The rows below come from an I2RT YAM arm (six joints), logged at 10 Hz.
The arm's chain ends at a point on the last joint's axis. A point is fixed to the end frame.
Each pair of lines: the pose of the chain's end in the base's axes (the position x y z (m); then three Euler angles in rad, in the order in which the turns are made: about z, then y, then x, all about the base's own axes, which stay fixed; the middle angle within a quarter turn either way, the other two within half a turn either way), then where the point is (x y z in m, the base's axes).
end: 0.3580, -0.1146, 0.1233, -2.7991, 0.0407, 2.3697
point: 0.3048 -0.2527 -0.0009
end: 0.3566, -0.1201, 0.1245, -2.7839, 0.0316, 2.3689
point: 0.3016 -0.2573 0.0001
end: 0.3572, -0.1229, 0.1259, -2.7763, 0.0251, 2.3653
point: 0.3009 -0.2600 0.0020
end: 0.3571, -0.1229, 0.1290, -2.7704, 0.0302, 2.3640
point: 0.3017 -0.2601 0.0048
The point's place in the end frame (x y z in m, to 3 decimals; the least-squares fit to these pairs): 0.053 -0.032 0.183
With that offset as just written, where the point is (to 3 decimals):
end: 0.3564, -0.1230, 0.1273, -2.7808, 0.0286, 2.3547
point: 0.301 -0.262 0.005
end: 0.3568, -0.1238, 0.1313, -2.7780, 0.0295, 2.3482
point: 0.301 -0.263 0.010
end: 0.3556, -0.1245, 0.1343, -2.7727, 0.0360, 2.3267
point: 0.301 -0.267 0.015
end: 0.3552, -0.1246, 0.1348, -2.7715, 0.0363, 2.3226
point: 0.301 -0.267 0.016
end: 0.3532, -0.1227, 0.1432, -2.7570, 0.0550, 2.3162
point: 0.302 -0.266 0.024
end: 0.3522, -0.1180, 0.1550, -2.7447, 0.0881, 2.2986
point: 0.307 -0.264 0.037
